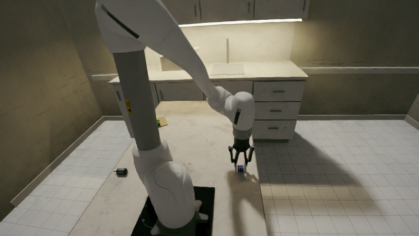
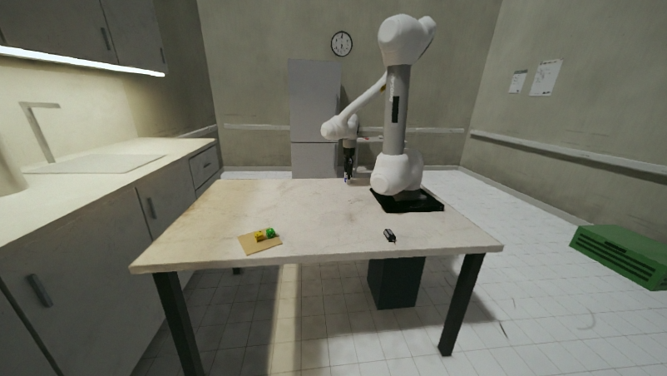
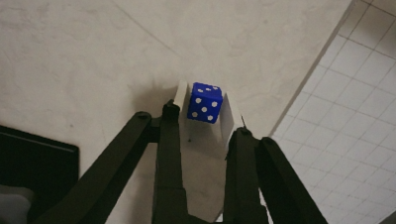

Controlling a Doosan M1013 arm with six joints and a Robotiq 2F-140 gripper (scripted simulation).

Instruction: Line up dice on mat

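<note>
My hand is 2 cm above the blue die. The rest, counted from my hand: yellow die: 66 cm to the left, 46 cm ahead, 2 cm below; then tan mat: 66 cm to the left, 46 cm ahead, 3 cm below; then green die: 64 cm to the left, 42 cm ahead, 2 cm below.
</note>
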